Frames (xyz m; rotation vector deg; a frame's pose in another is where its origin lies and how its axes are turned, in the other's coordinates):
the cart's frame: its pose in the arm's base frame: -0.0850 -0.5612 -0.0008 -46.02 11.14 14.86
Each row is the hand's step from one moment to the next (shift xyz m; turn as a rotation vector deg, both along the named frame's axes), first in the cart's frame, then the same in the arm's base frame.
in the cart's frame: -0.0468 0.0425 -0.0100 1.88 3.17 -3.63
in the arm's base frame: -0.0580 0.0137 -0.0232 0.57 -0.25 -5.14
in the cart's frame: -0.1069 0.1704 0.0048 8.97 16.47 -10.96
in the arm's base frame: -0.1526 0.1004 -0.0844 2.76 4.35 -21.10
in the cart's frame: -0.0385 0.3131 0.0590 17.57 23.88 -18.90
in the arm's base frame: -0.1267 0.2455 -0.1634 8.12 4.81 -33.87
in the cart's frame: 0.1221 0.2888 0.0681 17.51 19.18 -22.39
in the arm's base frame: 0.0340 0.2608 -0.1838 9.23 -0.87 -33.01
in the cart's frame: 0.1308 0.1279 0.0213 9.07 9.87 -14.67
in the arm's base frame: 0.0874 0.1209 -0.1080 4.57 -2.74 -19.14
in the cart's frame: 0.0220 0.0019 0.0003 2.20 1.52 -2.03
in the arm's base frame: 0.0204 0.0049 -0.0070 1.48 -0.13 -3.01
